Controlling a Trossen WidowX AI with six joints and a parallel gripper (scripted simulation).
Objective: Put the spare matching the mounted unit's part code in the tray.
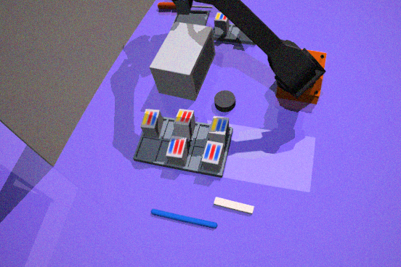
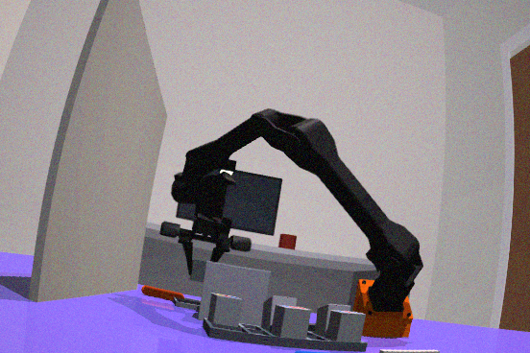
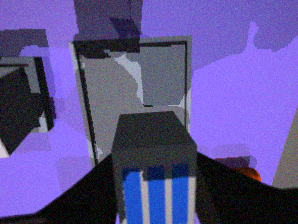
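Now: the grey-floored tray 7 cm below my gripper tip, 1 cm to the left of it and 1 cm behind it. From my gripper tip the other things lie so: grey mounted unit: 19 cm to the left, 5 cm behind, 2 cm below; white bar: 51 cm to the left, 23 cm behind, 6 cm below; black puck: 26 cm to the left, 16 cm behind, 6 cm below.
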